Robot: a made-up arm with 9 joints.
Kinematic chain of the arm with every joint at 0, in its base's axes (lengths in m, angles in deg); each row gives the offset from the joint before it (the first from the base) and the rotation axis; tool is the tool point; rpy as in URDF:
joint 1: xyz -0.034 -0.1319 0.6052 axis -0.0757 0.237 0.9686
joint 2: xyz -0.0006 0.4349 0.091 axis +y
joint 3: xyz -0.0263 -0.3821 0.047 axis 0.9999 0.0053 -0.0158
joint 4: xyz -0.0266 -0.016 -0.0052 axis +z
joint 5: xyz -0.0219 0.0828 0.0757 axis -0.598 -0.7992 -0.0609
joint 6: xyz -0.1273 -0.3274 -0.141 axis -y
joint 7: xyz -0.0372 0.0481 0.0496 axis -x
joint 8: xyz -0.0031 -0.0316 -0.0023 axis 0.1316 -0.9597 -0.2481
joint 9: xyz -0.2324 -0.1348 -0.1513 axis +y
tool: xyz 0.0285 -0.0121 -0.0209 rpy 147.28 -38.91 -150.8
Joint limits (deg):
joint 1: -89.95..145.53
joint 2: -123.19..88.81
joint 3: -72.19..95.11
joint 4: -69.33..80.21
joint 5: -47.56..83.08
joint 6: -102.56..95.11
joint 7: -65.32..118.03
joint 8: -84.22..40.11
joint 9: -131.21..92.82
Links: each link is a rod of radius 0.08 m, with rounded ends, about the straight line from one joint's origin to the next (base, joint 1, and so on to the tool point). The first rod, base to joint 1, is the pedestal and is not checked.
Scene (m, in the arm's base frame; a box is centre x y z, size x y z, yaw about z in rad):
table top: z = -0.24
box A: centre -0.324 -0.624 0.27 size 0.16 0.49 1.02 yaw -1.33
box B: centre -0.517 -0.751 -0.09 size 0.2 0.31 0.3 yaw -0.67
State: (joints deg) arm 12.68 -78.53 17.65 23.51 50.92 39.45 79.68 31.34 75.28
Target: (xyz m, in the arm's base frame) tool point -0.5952 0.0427 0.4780
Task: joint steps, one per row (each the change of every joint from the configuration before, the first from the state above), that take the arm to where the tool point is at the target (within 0.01 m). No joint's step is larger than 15 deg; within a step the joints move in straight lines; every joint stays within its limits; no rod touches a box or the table.
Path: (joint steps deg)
1: -0.61 -3.47 1.04 -12.46 -8.19 0.75 6.39 1.46 -7.90
2: -0.62 -3.48 1.04 -12.46 -8.19 0.75 6.39 1.46 -7.91
3: -0.61 -3.47 1.04 -12.46 -8.19 0.76 6.40 1.46 -7.90
4: -0.62 -3.48 1.04 -12.47 -8.19 0.75 6.39 1.47 -7.90
5: -0.61 -3.47 1.04 -12.46 -8.19 0.75 6.39 1.46 -7.90
6: -0.61 -3.48 1.04 -12.46 -8.19 0.75 6.39 1.46 -7.91
7: -10.06 5.25 -4.61 8.18 14.63 -2.93 -7.64 0.00 5.53
8: -10.06 5.25 -4.61 8.19 14.62 -2.93 -7.63 0.00 5.52
9: -10.05 5.25 -4.61 8.18 14.62 -2.93 -7.64 0.00 5.52
10: -10.06 5.25 -4.61 8.18 14.62 -2.93 -7.64 0.00 5.52
11: -10.06 5.25 -4.61 8.19 14.62 -2.93 -7.64 0.00 5.52
12: -0.71 3.53 -5.83 7.75 -11.01 -12.07 12.73 0.00 2.53
13: -0.72 3.52 -5.83 7.75 -11.00 -12.08 12.73 0.00 2.53
14: -0.71 3.53 -5.84 7.76 -11.01 -12.08 12.73 0.00 2.53

